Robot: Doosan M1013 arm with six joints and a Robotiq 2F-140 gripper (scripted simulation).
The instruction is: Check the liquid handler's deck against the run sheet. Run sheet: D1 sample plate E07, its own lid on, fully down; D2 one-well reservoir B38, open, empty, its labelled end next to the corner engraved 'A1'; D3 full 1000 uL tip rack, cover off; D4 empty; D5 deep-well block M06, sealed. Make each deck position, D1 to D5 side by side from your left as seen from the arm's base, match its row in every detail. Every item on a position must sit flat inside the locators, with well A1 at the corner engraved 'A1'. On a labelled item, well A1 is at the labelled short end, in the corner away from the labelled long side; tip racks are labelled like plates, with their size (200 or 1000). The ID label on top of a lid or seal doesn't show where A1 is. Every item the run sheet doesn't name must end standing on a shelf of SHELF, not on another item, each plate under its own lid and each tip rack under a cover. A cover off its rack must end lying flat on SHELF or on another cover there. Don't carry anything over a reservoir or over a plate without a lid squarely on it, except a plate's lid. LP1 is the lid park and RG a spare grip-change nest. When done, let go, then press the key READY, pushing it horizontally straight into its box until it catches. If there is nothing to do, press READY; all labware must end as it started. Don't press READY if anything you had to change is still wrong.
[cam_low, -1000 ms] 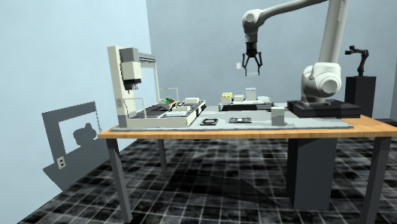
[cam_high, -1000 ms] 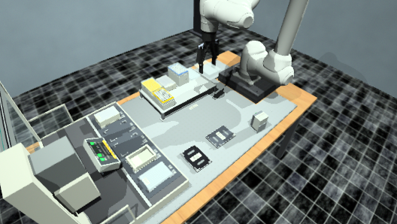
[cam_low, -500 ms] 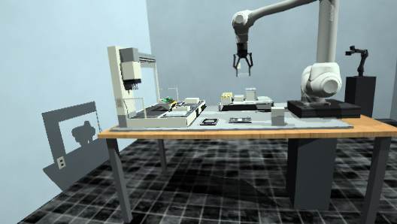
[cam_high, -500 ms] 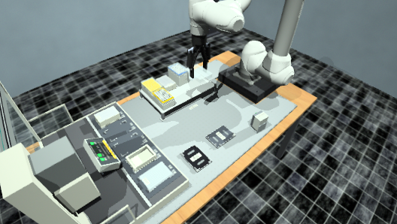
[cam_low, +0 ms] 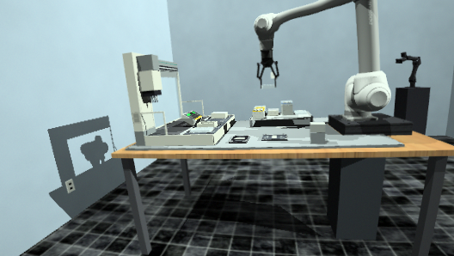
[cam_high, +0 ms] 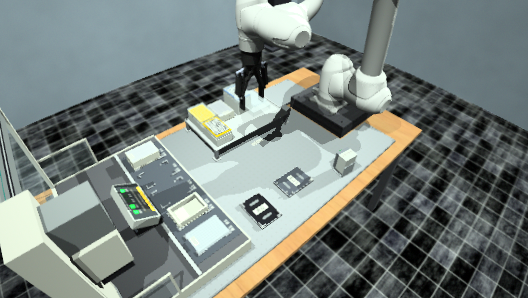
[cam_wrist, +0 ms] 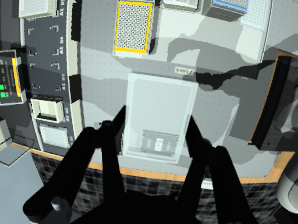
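Right now the yellow-rimmed tip rack is 21 cm below my hand, 15 cm to the right of it and 8 cm ahead of it. Also, from my hand: clear cover: 1 cm below; blue-rimmed tip rack: 28 cm to the right, 18 cm below, 15 cm behind; shelf: 25 cm below, 22 cm to the right, 8 cm behind.
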